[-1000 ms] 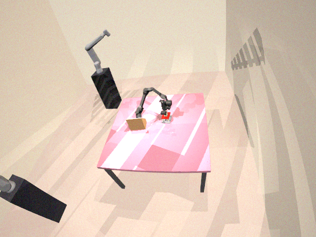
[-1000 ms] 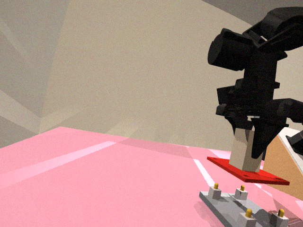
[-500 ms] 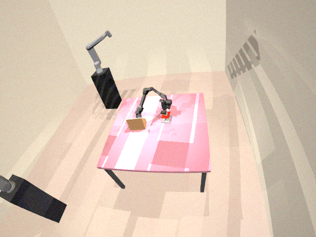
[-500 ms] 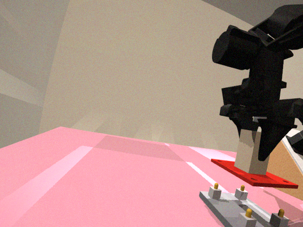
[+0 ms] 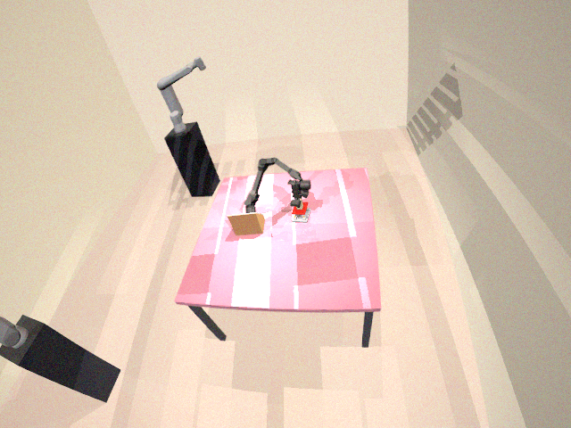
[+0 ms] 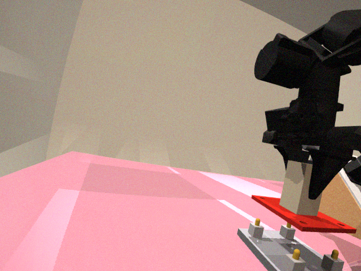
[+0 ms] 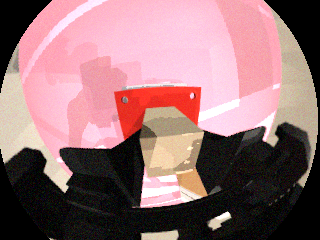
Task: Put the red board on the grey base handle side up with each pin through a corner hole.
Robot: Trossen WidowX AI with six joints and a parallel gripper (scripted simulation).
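Right now the grey base is 10 cm below my gripper tip. Round my gripper tip: red board 1 cm below.
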